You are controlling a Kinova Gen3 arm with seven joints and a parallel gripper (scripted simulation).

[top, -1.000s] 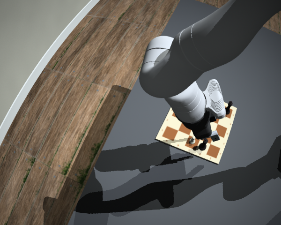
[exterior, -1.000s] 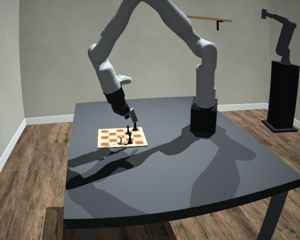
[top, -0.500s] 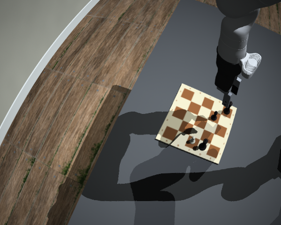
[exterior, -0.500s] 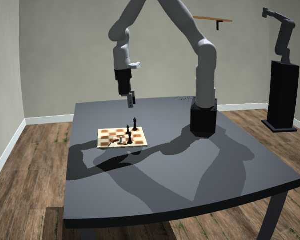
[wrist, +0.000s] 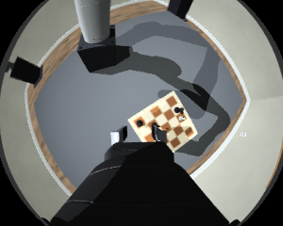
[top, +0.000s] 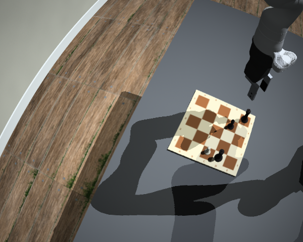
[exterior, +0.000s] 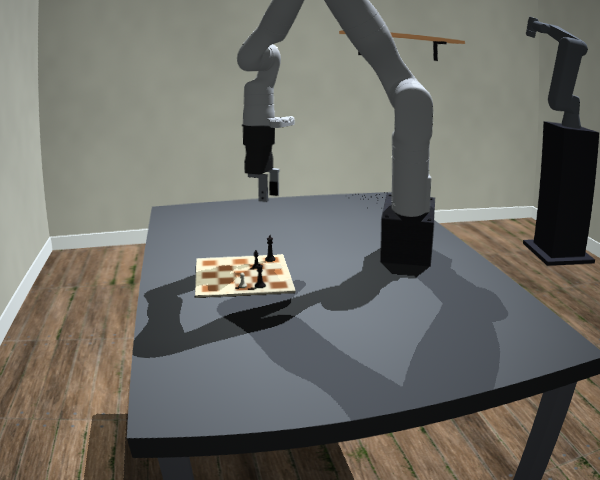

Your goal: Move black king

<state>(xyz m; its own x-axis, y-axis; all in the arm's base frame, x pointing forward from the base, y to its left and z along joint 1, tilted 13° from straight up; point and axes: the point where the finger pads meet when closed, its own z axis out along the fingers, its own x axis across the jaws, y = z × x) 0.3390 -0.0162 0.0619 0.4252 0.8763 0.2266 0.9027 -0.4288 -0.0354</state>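
My gripper is now 140 mm above the black king. From my hand the other things lie so: white pawn 60 mm ahead, 160 mm to the left, 160 mm below; then black pawn 30 mm ahead, 50 mm to the left, 150 mm below; then chessboard 60 mm ahead, 80 mm to the left, 180 mm below.
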